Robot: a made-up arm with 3 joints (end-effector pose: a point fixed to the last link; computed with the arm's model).
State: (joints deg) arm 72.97 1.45 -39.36
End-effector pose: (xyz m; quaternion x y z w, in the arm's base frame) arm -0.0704 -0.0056 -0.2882 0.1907 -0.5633 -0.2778 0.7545
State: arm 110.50 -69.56 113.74
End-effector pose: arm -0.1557 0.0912 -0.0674 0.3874 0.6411 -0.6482 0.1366
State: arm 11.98 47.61 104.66
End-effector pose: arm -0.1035 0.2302 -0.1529 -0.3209 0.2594 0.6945 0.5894
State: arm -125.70 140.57 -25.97
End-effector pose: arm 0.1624 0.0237 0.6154 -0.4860 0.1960 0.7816 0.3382
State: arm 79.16 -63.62 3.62
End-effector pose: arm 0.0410 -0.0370 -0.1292 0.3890 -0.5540 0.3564 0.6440
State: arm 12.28 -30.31 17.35
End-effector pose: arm -0.2404 -0.0124 0.0700 0.2414 -0.1413 0.1724 0.9445
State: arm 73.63 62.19 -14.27
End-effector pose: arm -0.0428 0.0060 -0.1919 -0.3465 -0.5605 -0.3922 0.6418
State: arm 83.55 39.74 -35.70
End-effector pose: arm 0.0242 0.0060 -0.2795 -0.0492 -0.6741 -0.4305 0.5982
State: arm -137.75 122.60 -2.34
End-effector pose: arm 0.1822 0.0260 0.4992 -0.3252 0.4414 0.8145 0.1897
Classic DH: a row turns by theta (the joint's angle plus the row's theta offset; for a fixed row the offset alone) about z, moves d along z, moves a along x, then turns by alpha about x. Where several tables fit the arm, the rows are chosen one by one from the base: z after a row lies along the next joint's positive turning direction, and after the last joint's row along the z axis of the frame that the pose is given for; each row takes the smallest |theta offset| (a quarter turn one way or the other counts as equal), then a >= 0, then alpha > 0; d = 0 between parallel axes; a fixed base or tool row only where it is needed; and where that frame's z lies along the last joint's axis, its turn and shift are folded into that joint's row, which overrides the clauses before.
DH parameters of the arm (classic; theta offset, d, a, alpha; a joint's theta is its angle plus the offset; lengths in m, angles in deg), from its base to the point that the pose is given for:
base (fixed): 0 0.198 0 90
joint 1: -90 0.007 0.102 90
joint 2: -90 0.382 0.212 90
joint 3: 13.27 0 -0.2353 0
tool (fixed): -103.27 0.027 0 0

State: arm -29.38 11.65 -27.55
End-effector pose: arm -0.4189 -0.0172 0.3509 -0.1554 0.2216 -0.2041 0.9408
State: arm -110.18 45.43 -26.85
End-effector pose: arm 0.0841 0.0005 0.6329 -0.3906 0.6845 0.1854 0.5870
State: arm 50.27 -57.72 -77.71
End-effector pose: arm -0.3843 0.0292 -0.2553 0.5737 -0.0156 -0.3378 0.7461
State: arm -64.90 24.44 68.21
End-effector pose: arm -0.1998 0.1654 0.2693 0.1461 0.5344 0.5565 0.6192
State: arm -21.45 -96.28 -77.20
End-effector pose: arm -0.5512 -0.0457 0.4178 0.4944 0.5536 -0.5174 0.4259
